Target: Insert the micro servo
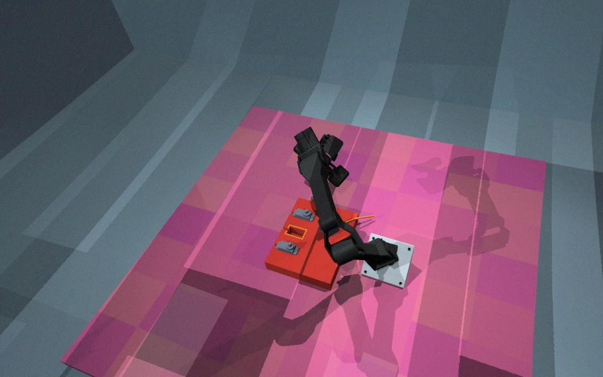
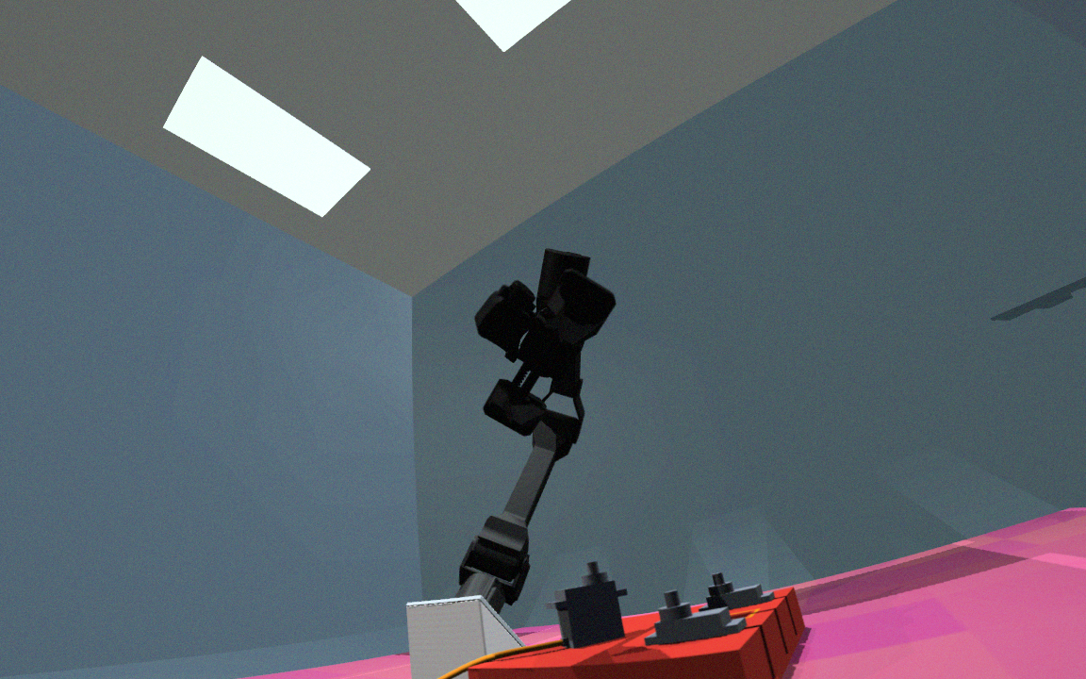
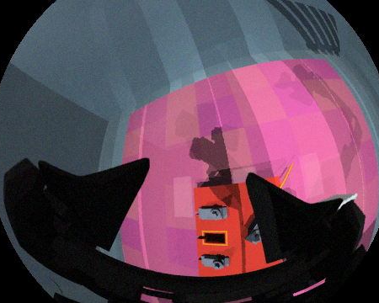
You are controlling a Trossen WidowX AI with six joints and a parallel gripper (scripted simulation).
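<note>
Right now my gripper tip is 50 mm past the deck, 160 mm to the right of it and 260 mm above it.
</note>
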